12 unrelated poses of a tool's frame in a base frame.
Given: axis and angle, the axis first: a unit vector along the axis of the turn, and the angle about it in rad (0 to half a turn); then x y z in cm.
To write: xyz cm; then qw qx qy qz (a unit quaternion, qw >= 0). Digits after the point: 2 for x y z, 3 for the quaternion.
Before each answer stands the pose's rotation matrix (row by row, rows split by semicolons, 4 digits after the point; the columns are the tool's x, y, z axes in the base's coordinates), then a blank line. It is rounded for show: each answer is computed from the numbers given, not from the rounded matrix.
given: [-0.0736, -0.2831, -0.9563, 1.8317, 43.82, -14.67, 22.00]
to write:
-0.2511 0.9501 -0.1850; -0.8977 -0.1571 0.4116; 0.3620 0.2694 0.8924

[43.82, -14.67, 22.00, 0.609, -0.058, -0.225, -0.758]
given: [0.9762, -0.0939, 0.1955, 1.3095, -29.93, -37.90, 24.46]
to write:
0.9651 -0.2568 0.0508; 0.1209 0.2649 -0.9567; 0.2323 0.9294 0.2867

[-29.93, -37.90, 24.46, 0.793, 0.594, -0.057, 0.119]
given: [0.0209, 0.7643, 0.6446, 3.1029, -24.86, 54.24, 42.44]
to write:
-0.9984 0.0070 0.0565; 0.0569 0.1685 0.9841; -0.0026 0.9857 -0.1686

[-24.86, 54.24, 42.44, 0.019, 0.021, 0.764, 0.644]
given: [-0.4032, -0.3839, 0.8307, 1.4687, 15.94, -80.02, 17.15]
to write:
0.2479 -0.6874 -0.6827; 0.9654 0.2343 0.1147; 0.0811 -0.6875 0.7216

[15.94, -80.02, 17.15, 0.742, -0.270, -0.257, 0.557]
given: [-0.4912, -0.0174, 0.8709, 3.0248, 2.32, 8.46, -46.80]
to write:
-0.5123 -0.0844 -0.8546; 0.1185 -0.9926 0.0270; -0.8506 -0.0874 0.5185

[2.32, 8.46, -46.80, 0.058, -0.490, -0.017, 0.869]
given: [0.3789, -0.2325, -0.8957, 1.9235, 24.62, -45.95, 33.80]
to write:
-0.1523 0.7221 -0.6749; -0.9591 -0.2727 -0.0754; -0.2385 0.6358 0.7341

[24.62, -45.95, 33.80, 0.572, 0.311, -0.191, -0.735]
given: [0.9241, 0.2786, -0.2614, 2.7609, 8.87, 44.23, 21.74]
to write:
0.7185 0.5937 -0.3623; 0.3994 -0.7787 -0.4838; -0.5694 0.2029 -0.7966

[8.87, 44.23, 21.74, 0.189, 0.907, 0.274, -0.257]
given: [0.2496, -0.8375, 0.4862, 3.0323, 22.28, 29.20, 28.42]
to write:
-0.8698 -0.4698 0.1506; -0.3638 0.4045 -0.8391; 0.3333 -0.7847 -0.5227

[22.28, 29.20, 28.42, 0.055, 0.249, -0.836, 0.485]
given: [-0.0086, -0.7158, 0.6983, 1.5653, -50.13, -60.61, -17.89]
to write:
0.0056 -0.6921 -0.7217; 0.7044 0.5150 -0.4885; 0.7098 -0.5057 0.4904

[-50.13, -60.61, -17.89, 0.709, -0.006, -0.505, 0.492]
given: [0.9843, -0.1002, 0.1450, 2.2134, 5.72, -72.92, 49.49]
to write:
0.9503 -0.2738 0.1481; -0.0417 -0.5832 -0.8112; 0.3085 0.7648 -0.5657

[5.72, -72.92, 49.49, 0.448, 0.880, -0.090, 0.130]
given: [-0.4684, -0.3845, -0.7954, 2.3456, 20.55, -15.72, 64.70]
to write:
-0.3267 0.8745 0.3585; -0.2623 -0.4483 0.8546; 0.9080 0.1851 0.3758

[20.55, -15.72, 64.70, 0.388, -0.432, -0.354, -0.733]
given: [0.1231, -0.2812, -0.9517, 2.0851, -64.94, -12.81, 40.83]
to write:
-0.4693 0.7770 -0.4196; -0.8802 -0.3740 0.2921; 0.0700 0.5065 0.8594

[-64.94, -12.81, 40.83, 0.504, 0.106, -0.243, -0.822]
